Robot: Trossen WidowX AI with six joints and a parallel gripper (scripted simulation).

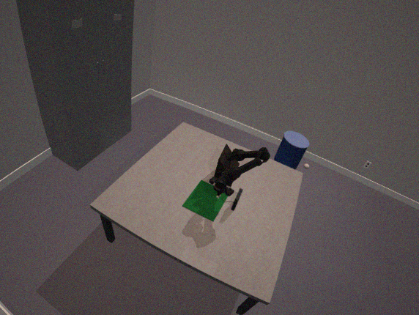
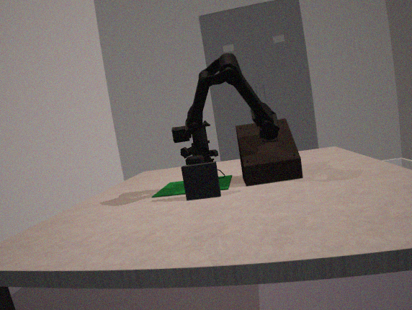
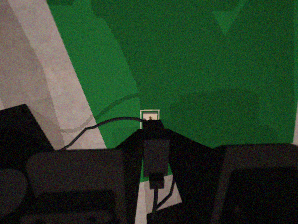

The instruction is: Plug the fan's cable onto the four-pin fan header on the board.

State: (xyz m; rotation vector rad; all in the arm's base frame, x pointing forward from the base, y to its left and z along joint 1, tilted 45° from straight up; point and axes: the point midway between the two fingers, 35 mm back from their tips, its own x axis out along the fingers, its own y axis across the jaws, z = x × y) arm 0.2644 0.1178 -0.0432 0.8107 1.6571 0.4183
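My gripper tip is 40 mm above the pale four-pin header and 10 mm past it. The rest, counted from my gripper tip: dark fan plug 10 mm behind, 10 mm above; dark fan 130 mm to the left, 20 mm above; green board 60 mm to the right, 60 mm ahead, 50 mm below.
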